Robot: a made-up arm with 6 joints. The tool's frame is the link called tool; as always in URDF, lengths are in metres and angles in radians.
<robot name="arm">
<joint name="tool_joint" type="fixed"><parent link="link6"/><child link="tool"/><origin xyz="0 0 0" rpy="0 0 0"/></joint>
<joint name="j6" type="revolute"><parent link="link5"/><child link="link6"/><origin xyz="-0.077 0.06 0" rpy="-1.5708 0 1.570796"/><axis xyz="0 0 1"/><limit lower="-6.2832" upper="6.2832" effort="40" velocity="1.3"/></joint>
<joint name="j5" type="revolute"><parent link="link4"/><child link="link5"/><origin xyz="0 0 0" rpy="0 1.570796 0"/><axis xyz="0 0 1"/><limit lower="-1.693" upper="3.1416" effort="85" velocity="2.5"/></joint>
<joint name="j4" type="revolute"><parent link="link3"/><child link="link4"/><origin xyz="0.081 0.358 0" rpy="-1.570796 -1.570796 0"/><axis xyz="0 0 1"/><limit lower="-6.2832" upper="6.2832" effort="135" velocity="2.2"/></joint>
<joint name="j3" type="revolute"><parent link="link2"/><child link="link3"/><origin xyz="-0.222 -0.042 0" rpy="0 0 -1.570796"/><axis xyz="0 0 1"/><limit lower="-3.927" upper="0.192" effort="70" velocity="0.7"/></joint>
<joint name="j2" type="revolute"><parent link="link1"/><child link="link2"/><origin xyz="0 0 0" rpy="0 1.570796 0"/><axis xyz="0 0 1"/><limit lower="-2.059" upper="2.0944" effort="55" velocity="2.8"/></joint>
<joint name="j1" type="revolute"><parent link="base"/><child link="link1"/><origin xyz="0 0 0.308" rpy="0 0 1.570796"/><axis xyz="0 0 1"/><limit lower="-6.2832" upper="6.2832" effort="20" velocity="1.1"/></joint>
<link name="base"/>
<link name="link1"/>
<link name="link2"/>
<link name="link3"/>
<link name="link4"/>
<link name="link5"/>
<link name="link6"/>
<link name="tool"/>
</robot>
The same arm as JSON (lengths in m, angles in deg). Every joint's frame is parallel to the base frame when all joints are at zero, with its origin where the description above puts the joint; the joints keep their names.
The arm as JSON. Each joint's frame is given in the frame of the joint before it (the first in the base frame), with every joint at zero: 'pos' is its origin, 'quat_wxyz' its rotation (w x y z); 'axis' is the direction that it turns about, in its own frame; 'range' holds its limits. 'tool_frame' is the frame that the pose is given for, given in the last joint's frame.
{"length_unit": "m", "angle_unit": "deg", "joints": [
  {"joint": "j1", "pos": [0.0, 0.0, 0.308], "quat_wxyz": [1.0, 0.0, 0.0, 0.0], "axis": "+z", "range": [-360.0, 360.0]},
  {"joint": "j2", "pos": [0.0, 0.0, 0.0], "quat_wxyz": [1.0, 0.0, 0.0, 0.0], "axis": "+y", "range": [-117.97, 120.0]},
  {"joint": "j3", "pos": [0.042, 0.0, 0.222], "quat_wxyz": [1.0, 0.0, 0.0, 0.0], "axis": "+y", "range": [-225.0, 11.0]},
  {"joint": "j4", "pos": [0.081, 0.0, -0.358], "quat_wxyz": [1.0, 0.0, 0.0, 0.0], "axis": "-z", "range": [-360.0, 360.0]},
  {"joint": "j5", "pos": [0.0, 0.0, 0.0], "quat_wxyz": [1.0, 0.0, 0.0, 0.0], "axis": "+y", "range": [-97.0, 180.0]},
  {"joint": "j6", "pos": [0.06, 0.0, -0.077], "quat_wxyz": [1.0, 0.0, 0.0, 0.0], "axis": "-z", "range": [-360.0, 360.0]}
], "tool_frame": {"pos": [0.0, 0.0, 0.0], "quat_wxyz": [0.000002, 0.999996, 0.0, 0.0]}}

